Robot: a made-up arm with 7 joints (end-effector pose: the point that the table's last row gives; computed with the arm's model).
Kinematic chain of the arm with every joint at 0, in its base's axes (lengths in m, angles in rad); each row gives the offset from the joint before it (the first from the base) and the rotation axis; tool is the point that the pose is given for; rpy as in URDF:
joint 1: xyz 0 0 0.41 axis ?
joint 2: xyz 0 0 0 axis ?
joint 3: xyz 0 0 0.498 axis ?
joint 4: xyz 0.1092 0 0 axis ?
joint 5: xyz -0.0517 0 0.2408 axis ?
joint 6: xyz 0 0 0 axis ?
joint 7: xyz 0.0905 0 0 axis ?
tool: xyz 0 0 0 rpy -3.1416 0 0
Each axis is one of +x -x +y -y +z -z.
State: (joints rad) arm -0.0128 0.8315 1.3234 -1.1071 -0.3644 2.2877 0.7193
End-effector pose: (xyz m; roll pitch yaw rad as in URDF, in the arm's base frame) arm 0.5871 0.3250 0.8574 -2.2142 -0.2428 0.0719
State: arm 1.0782 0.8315 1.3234 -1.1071 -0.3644 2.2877 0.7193
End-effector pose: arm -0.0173 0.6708 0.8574 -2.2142 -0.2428 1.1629
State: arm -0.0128 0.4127 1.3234 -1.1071 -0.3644 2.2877 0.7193
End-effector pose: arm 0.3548 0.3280 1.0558 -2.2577 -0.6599 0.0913
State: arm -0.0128 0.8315 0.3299 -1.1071 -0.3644 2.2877 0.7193
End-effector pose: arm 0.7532 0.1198 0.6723 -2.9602 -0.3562 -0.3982
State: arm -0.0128 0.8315 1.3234 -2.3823 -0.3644 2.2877 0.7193
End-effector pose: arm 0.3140 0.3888 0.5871 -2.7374 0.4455 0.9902
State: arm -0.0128 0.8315 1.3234 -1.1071 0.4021 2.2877 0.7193
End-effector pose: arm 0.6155 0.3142 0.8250 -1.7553 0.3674 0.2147
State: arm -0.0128 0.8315 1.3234 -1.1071 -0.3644 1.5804 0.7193
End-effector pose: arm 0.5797 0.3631 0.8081 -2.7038 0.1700 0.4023
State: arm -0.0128 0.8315 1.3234 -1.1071 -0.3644 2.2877 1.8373
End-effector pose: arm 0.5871 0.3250 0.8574 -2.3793 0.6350 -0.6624
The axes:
joint 1: +z
joint 2: +y
joint 3: +z
joint 4: -y
joint 5: +z
joint 6: -y
joint 7: -z

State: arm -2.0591 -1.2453 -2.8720 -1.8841 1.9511 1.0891 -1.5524
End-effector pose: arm 0.1317 0.5750 0.1703 -0.8423 0.0864 0.8086
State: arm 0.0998 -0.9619 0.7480 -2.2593 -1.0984 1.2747 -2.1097
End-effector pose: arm -0.1156 0.2358 0.8393 -1.3525 1.1561 -2.5935
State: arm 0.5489 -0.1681 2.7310 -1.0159 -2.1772 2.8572 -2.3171
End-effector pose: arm -0.4086 -0.1702 0.9850 -0.9889 0.2254 1.6270
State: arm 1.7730 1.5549 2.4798 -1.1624 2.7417 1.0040 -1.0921
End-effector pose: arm -0.3454 0.6516 0.7185 2.0348 0.3370 2.5302
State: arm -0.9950 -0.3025 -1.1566 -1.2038 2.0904 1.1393 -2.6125
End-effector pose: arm -0.2988 -0.1633 1.1140 1.1309 0.2949 1.5620
